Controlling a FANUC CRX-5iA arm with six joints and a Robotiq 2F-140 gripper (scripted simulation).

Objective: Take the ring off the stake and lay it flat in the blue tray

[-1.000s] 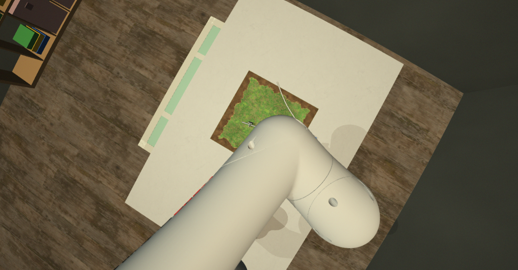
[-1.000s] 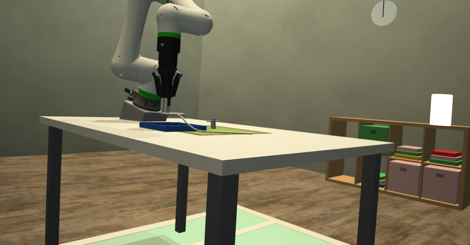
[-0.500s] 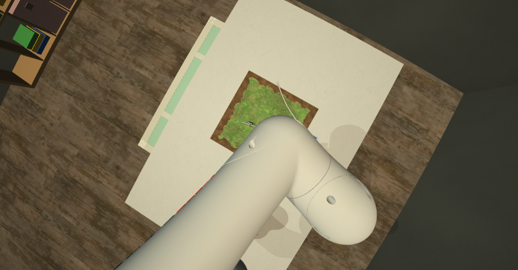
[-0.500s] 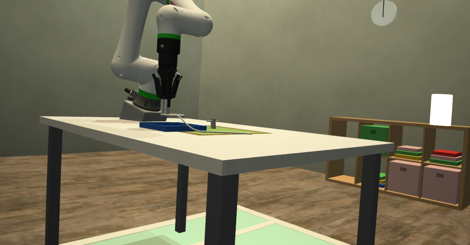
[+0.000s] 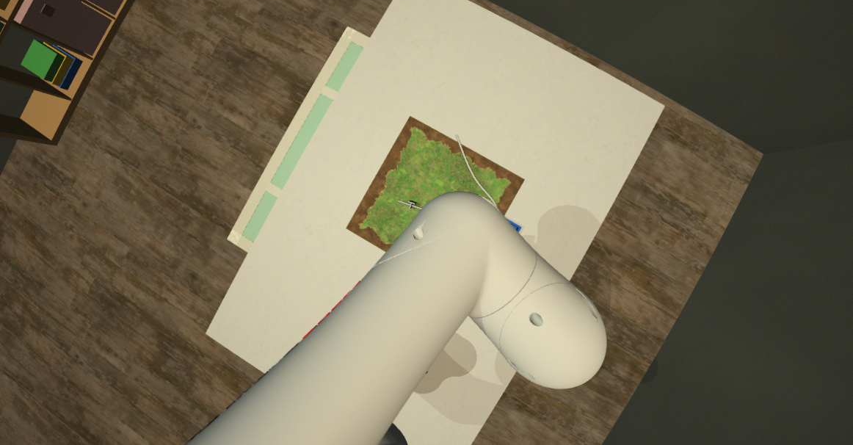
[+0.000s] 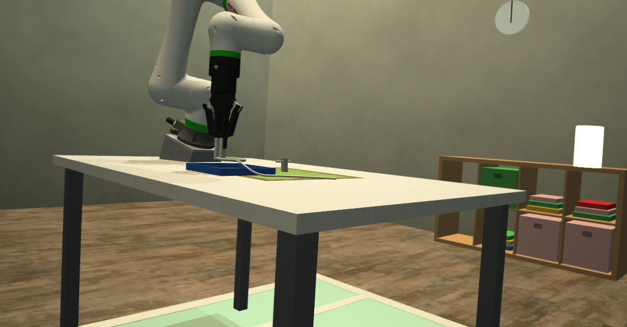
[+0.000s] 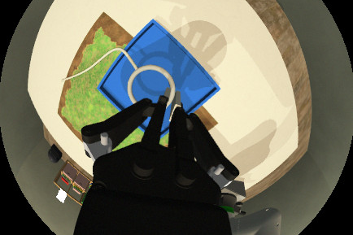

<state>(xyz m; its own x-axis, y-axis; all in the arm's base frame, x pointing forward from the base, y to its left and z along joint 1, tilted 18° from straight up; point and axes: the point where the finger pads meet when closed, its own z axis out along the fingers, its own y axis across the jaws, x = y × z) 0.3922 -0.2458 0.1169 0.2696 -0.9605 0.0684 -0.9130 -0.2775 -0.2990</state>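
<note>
My hand is 60 mm above the blue tray, 40 mm short of it and 10 mm to the right of it. Also, from my hand: short grey stake 220 mm to the left, 70 mm ahead, 50 mm below; grass mat 160 mm to the left, 90 mm ahead, 80 mm below; ring 40 mm ahead, 30 mm below, 10 mm to the left.
</note>
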